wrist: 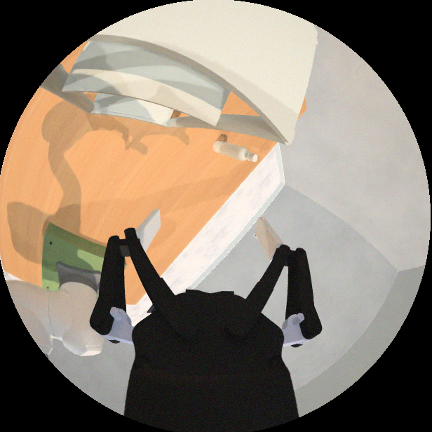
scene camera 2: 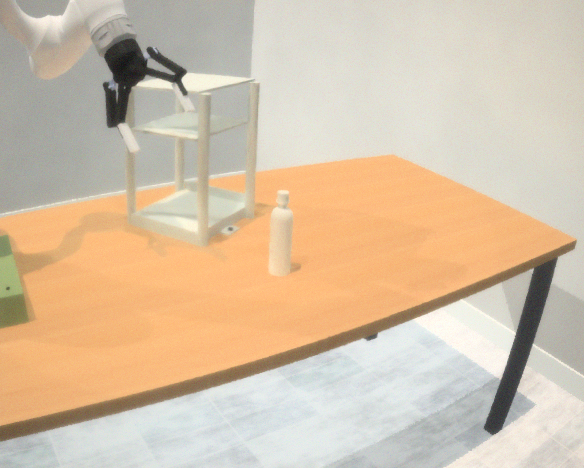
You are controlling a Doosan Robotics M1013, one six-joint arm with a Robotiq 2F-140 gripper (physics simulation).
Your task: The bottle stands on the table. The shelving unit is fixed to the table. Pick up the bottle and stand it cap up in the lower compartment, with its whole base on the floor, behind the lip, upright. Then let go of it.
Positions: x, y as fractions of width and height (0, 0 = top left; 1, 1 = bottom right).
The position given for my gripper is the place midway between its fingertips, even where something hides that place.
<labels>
my gripper: wrist 0.48, 0.51; scene camera 2 0.28, 0.28
</labels>
